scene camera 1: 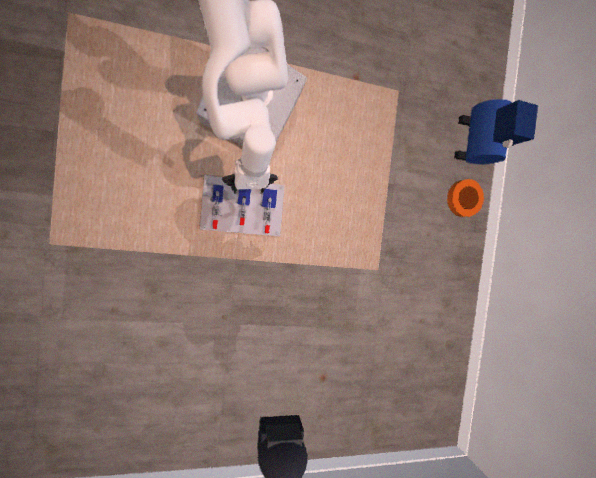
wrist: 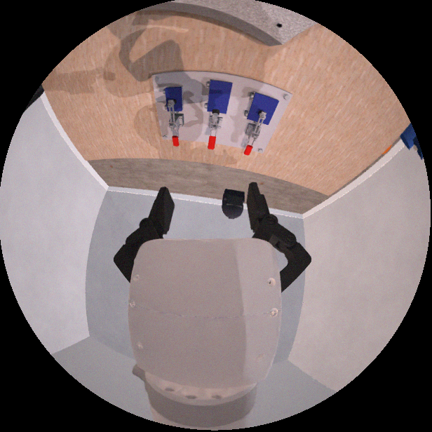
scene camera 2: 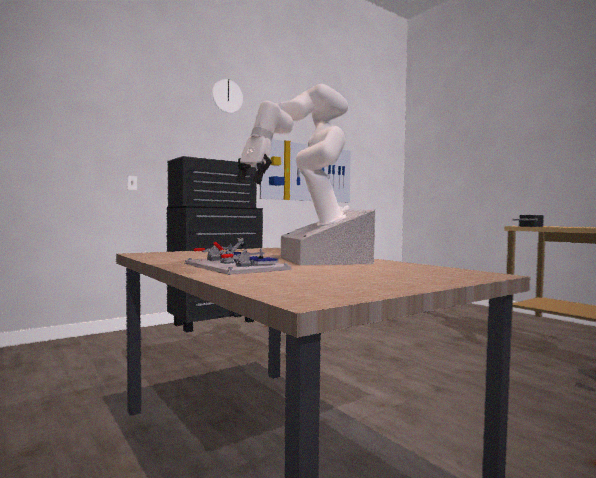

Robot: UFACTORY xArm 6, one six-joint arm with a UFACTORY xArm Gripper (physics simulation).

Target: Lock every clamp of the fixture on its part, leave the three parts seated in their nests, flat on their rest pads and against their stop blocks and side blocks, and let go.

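Pixels of known places: gripper, fingertip midpoint: [scene camera 1: 248, 189] [scene camera 2: 248, 182]; arm's base at its link origin: [scene camera 2: 331, 221].
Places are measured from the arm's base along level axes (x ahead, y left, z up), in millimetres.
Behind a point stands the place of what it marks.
Note:
The fixture plate [scene camera 1: 255, 220] {z -148, x 482, y 120 mm} [scene camera 2: 260, 269] {z -154, x 413, y 229 mm} [wrist: 195, 122] bears three blue parts: left [wrist: 174, 92], middle [wrist: 220, 95] and right [wrist: 265, 102]. They look flat; fine contact with pads and blocks is too small to tell. The left clamp [wrist: 173, 115] and right clamp [wrist: 256, 127] reach over their parts, tips on top. The middle clamp [wrist: 215, 121] has its tip near the part's lower edge; in scene camera 2 a clamp arm [scene camera 2: 239, 243] stands raised, apparently the middle one. My gripper [scene camera 1: 249, 190] {z 136, x 393, y 61 mm} [scene camera 2: 250, 182] {z 136, x 393, y 61 mm} [wrist: 208, 193] is open and empty, high above the plate.
The fixture stands on the wooden table [scene camera 1: 330, 200] {z -163, x 299, y 443 mm} [scene camera 2: 380, 285] {z -163, x 226, y 591 mm}. The grey robot base block [scene camera 1: 290, 102] {z 9, x 5, y 134 mm} [scene camera 2: 327, 247] {z -97, x 100, y 129 mm} stands behind it. The red clamp handles [wrist: 175, 141] [wrist: 212, 142] [wrist: 248, 150] point away from the base, along the fixture's outer side.

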